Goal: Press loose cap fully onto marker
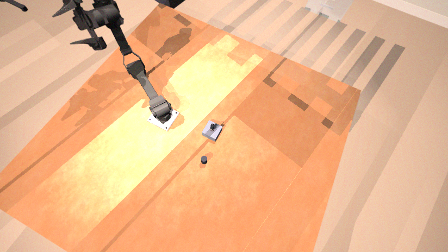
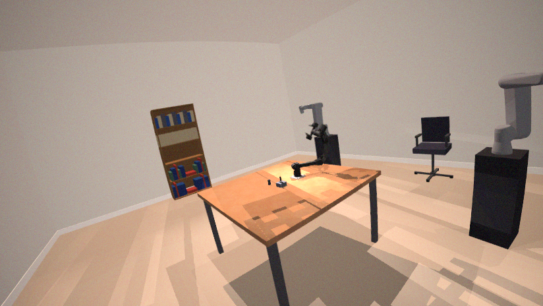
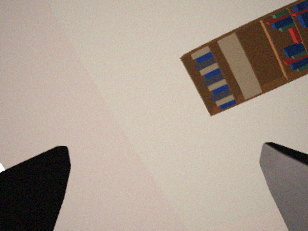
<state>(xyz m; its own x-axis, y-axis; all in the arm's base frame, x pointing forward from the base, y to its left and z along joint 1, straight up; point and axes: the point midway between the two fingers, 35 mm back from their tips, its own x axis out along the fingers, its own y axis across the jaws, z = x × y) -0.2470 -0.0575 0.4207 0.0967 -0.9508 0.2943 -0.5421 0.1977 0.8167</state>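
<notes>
Right now the dark marker cap is 54 cm ahead of my gripper tip, 42 cm below it and 4 cm to the left of it. Round my gripper tip: holder block: 48 cm ahead, 42 cm below, 18 cm to the left.
</notes>
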